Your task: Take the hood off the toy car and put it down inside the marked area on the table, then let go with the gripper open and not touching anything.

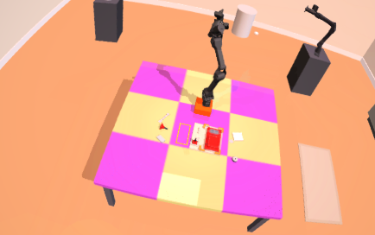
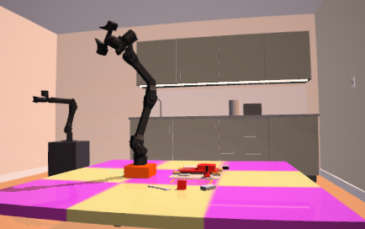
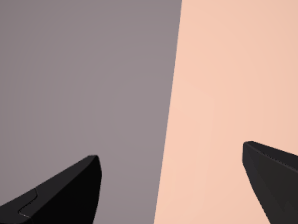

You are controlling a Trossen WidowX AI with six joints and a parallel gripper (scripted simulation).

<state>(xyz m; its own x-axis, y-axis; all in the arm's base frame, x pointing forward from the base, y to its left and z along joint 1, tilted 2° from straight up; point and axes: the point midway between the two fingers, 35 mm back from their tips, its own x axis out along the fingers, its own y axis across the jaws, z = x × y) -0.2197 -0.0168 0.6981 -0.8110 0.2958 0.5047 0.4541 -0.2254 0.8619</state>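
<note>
The red hood is 74 cm below my gripper tip, 59 cm ahead of it and 9 cm to the left of it. From my gripper tip the other things lie so: small wheel 77 cm below, 69 cm ahead, 26 cm to the left.
</note>
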